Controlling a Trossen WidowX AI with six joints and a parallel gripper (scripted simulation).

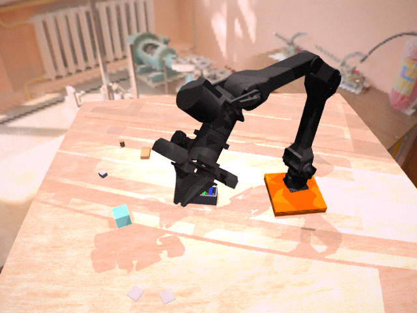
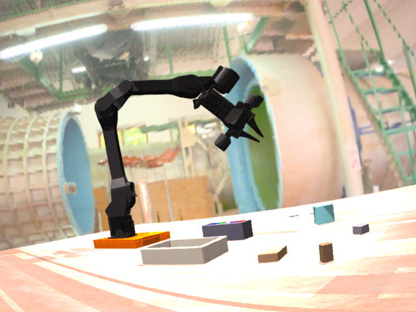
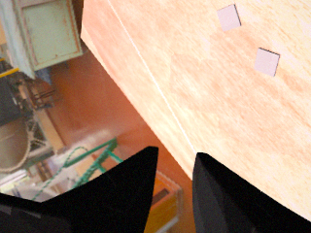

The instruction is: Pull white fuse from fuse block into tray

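The white fuse is 22 cm to the right of my gripper tip, 22 cm below it and 8 cm behind it. Round my gripper tip: tray: 41 cm to the right, 24 cm below, 12 cm behind; then tan block: 48 cm to the right, 24 cm below, 6 cm ahead; then small grey cube: 40 cm to the right, 23 cm below, 21 cm ahead.
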